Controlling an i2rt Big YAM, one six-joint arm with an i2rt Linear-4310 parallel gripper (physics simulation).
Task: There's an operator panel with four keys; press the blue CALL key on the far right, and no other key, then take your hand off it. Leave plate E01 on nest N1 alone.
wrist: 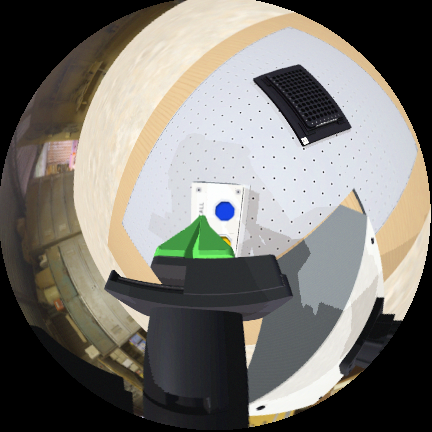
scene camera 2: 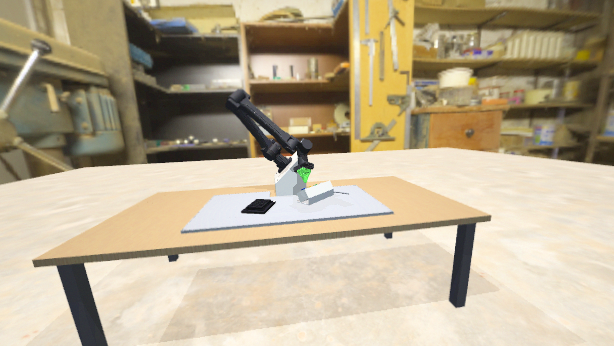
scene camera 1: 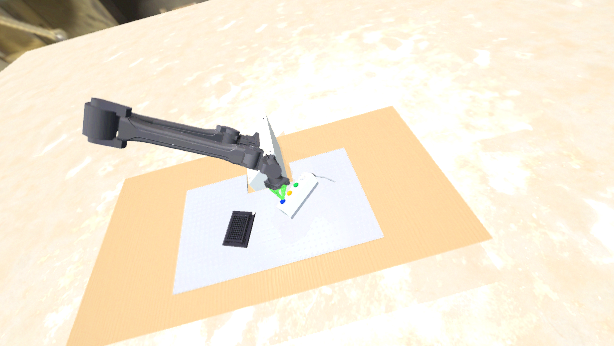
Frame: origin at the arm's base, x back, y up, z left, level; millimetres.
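Seen in the pictures: gripper, between the fingertips: (wrist: 202,219) (scene camera 2: 305,182) (scene camera 1: 283,199); arm's base, origin of its link: (scene camera 2: 285,165).
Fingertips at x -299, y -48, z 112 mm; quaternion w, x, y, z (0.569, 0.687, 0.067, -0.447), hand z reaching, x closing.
Observation:
Offsets run from my fingertips to a thing's top centre. "*": to the spot under its first point. Level surfaces: height alone.
The white operator panel @[dz +58, dx +42, dy -20 mm] (scene camera 1: 303,196) (scene camera 2: 320,194) (wrist: 212,192) sits on the perforated board. Its blue CALL key @[dz -10, dx +5, dy -29 mm] (scene camera 1: 282,202) (wrist: 224,211) is at one end, beside the yellow key @[dz +25, dx +41, dy -29 mm] (scene camera 1: 289,193) (wrist: 227,240) and the green key @[dz +61, dx +76, dy -29 mm] (scene camera 1: 296,185). A fourth key is not clear. My gripper (scene camera 1: 283,198) (scene camera 2: 305,182) (wrist: 202,219) is shut and empty, its green tips pointing down above the panel. In the wrist view the tips appear beside the blue key, over the CALL lettering; contact cannot be told. Black plate E01 @[dz -244, dx -61, dy -78 mm] (scene camera 1: 239,227) (scene camera 2: 259,203) (wrist: 305,95) rests on nest N1 @[* dz -191, dx -78, dy -92 mm] (wrist: 278,102), away from the gripper.
The white arm base (scene camera 1: 270,142) (scene camera 2: 286,185) (wrist: 359,310) stands close to the panel. A thin cable @[* dz +214, dx +110, dy -97 mm] (scene camera 1: 326,178) (scene camera 2: 342,193) leaves the panel's far end. The pale board @[dy -103 mm] (scene camera 1: 340,220) (scene camera 2: 210,217) (wrist: 210,105) lies on the wooden table @[dy -117 mm] (scene camera 1: 425,215) (scene camera 2: 110,230).

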